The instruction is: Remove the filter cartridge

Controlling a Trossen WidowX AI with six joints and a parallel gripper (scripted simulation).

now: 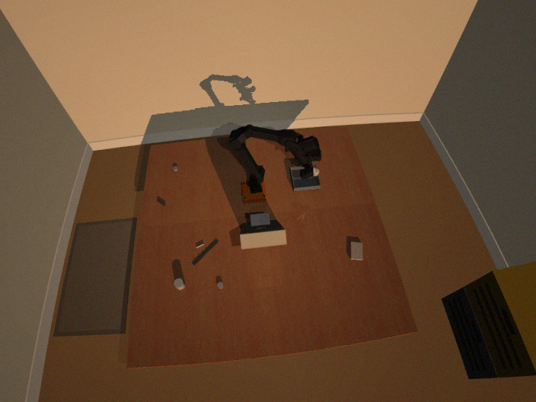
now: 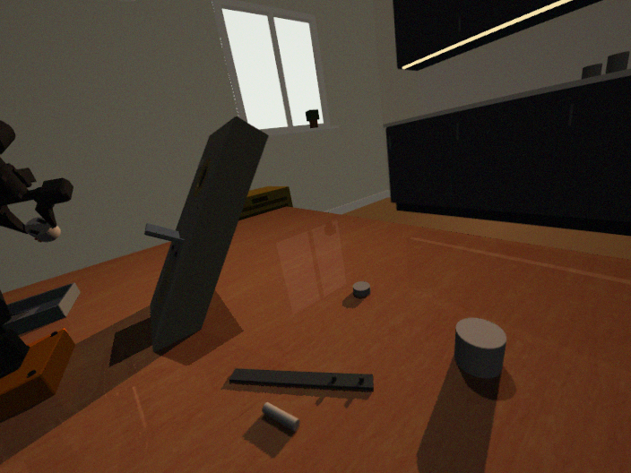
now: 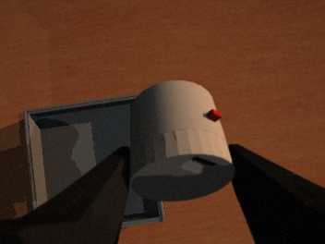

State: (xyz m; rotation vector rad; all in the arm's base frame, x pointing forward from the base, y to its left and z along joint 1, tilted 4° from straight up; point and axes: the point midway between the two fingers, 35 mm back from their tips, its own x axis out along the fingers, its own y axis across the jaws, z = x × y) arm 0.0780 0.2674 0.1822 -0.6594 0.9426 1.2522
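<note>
The grey tray is 9 cm behind my gripper tip and 18 cm below it. The rest, counted from my gripper tip: pale block 40 cm ahead, 13 cm to the left, 18 cm below; then grey service panel 25 cm ahead, 32 cm to the right, 4 cm below; then round filter cartridge right at my gripper tip.
</note>
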